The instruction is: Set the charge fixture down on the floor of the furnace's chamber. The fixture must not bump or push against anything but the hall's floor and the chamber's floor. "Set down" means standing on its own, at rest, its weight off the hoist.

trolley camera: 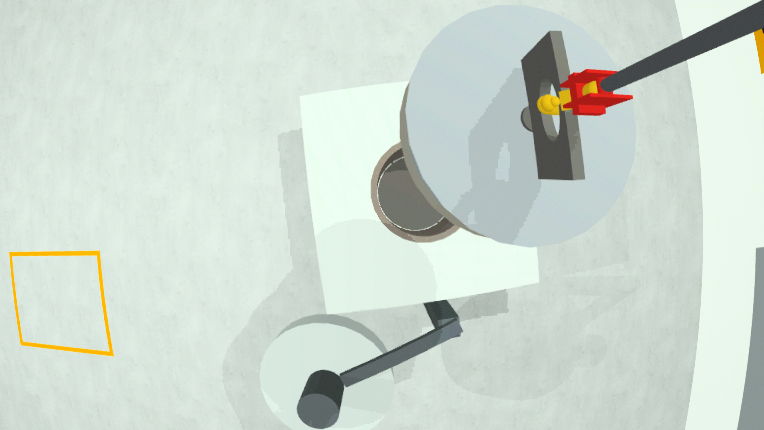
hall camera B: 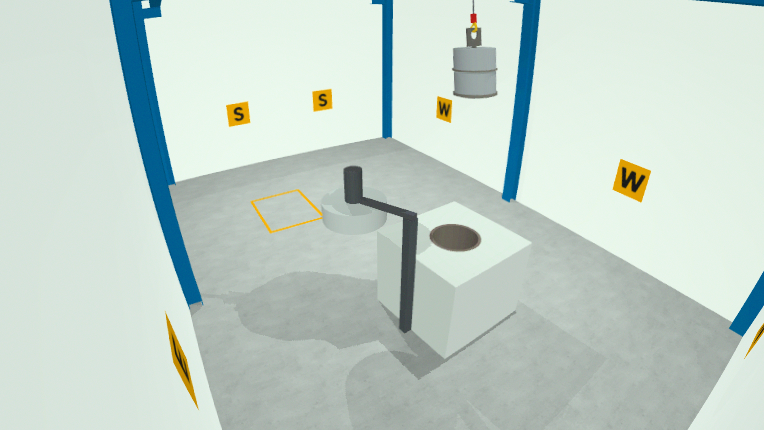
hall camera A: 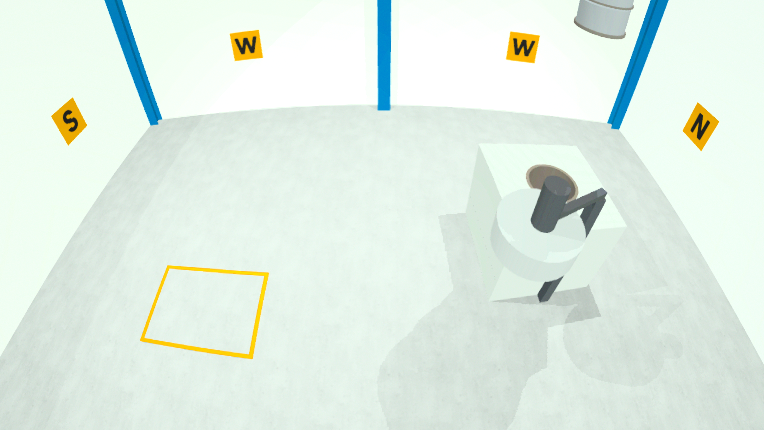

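The charge fixture [hall camera A: 604,18] [hall camera B: 474,72] [trolley camera: 459,106] is a grey drum with a dark eye plate on top. It hangs upright, high above the furnace's top; hall camera A shows its lower part. My gripper, the yellow hook [hall camera B: 474,26] [trolley camera: 550,103], is through the eye plate and holds it. The furnace [hall camera A: 505,165] [hall camera B: 486,299] [trolley camera: 342,160] is a pale box with a round, open chamber [hall camera B: 454,238] [trolley camera: 408,200] in its top. In the trolley camera view the fixture hides the chamber's upper right part and a corner of the furnace.
The round pale lid [hall camera A: 513,213] [hall camera B: 352,221] [trolley camera: 288,363] is swung aside, with a dark cylinder [hall camera A: 550,205] [hall camera B: 352,184] [trolley camera: 320,397] on it. Its arm [hall camera B: 384,206] [trolley camera: 395,357] runs to a dark post [hall camera B: 407,277] beside the furnace. A yellow outline [hall camera A: 209,269] [hall camera B: 260,217] [trolley camera: 54,253] marks the floor.
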